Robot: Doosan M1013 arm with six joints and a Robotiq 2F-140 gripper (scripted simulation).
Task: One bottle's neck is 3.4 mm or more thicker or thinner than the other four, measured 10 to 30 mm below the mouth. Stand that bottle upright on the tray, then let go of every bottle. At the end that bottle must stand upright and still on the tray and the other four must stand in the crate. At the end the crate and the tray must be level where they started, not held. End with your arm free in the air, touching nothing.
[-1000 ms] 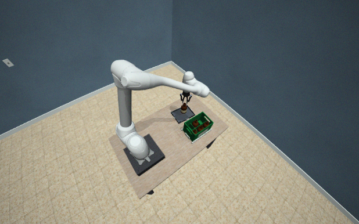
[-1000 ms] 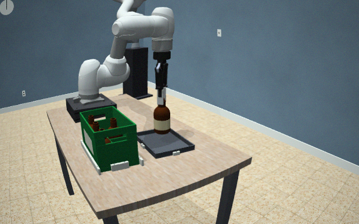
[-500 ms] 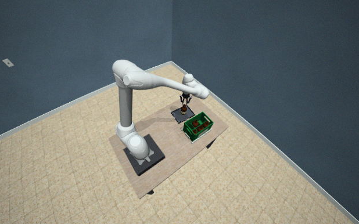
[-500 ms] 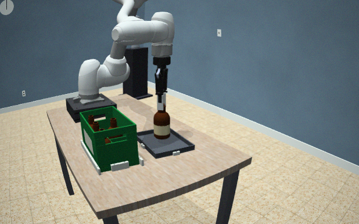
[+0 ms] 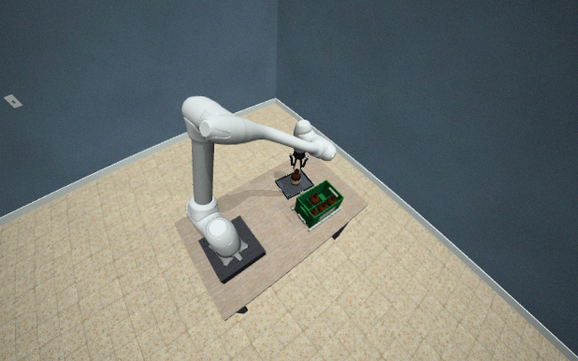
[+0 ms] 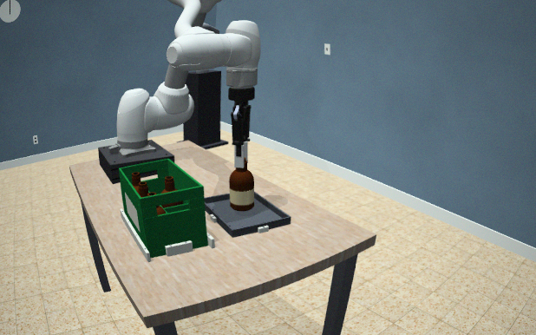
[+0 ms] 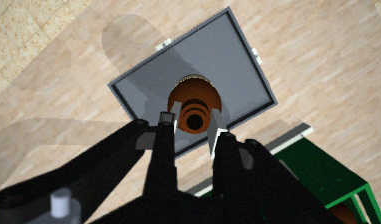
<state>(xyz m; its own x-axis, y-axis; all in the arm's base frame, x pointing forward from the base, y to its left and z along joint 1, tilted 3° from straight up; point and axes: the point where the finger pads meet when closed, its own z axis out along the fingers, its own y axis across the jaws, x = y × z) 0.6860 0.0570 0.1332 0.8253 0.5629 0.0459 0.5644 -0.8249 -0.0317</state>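
Now: hand 9 cm above the brown bottle. Round my hand: dark tray 18 cm below; then green crate 6 cm behind, 27 cm to the right, 11 cm below.
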